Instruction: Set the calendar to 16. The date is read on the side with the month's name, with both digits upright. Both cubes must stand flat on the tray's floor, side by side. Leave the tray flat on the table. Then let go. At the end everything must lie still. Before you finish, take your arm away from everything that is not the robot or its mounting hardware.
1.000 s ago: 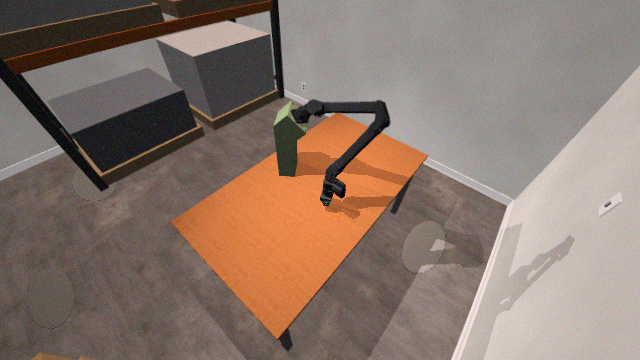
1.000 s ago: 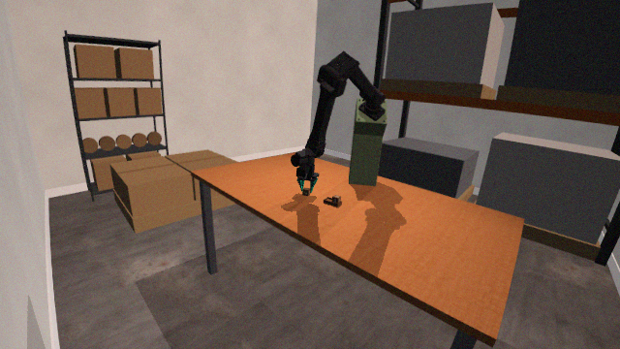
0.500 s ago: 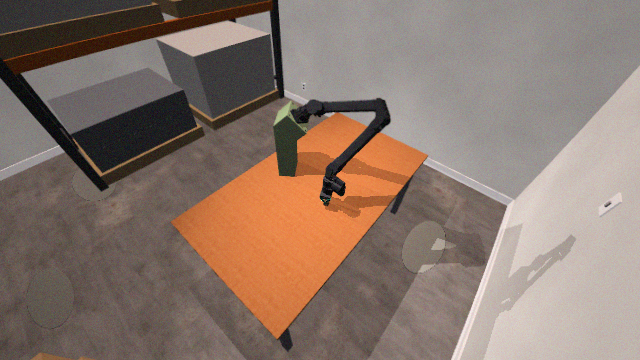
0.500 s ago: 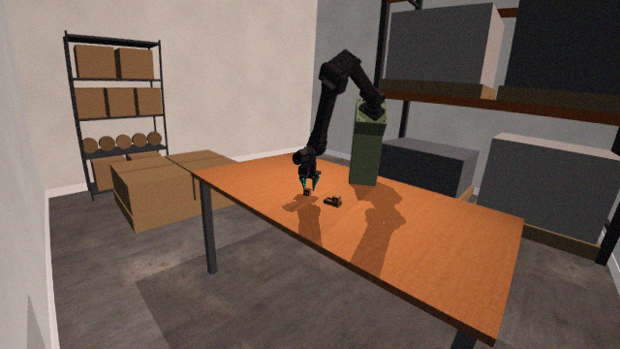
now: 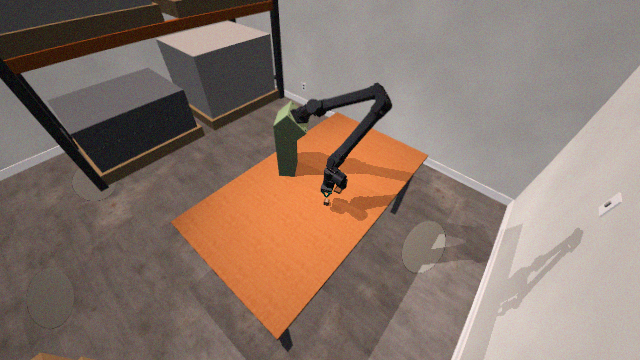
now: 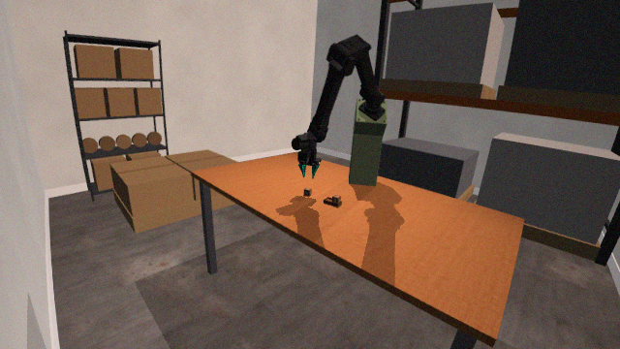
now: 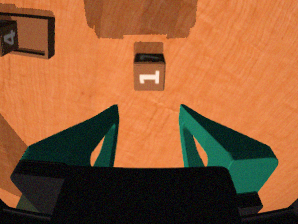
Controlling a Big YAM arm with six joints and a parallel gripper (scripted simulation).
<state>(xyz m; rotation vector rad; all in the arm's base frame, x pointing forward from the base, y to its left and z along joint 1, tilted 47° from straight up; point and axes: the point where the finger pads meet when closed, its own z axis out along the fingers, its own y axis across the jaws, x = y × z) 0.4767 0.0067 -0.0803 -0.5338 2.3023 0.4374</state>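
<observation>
The brown calendar cube is 80 mm below my hand. Also, from my hand: dark calendar tray: 140 mm to the left, 90 mm below, 50 mm behind.
</observation>
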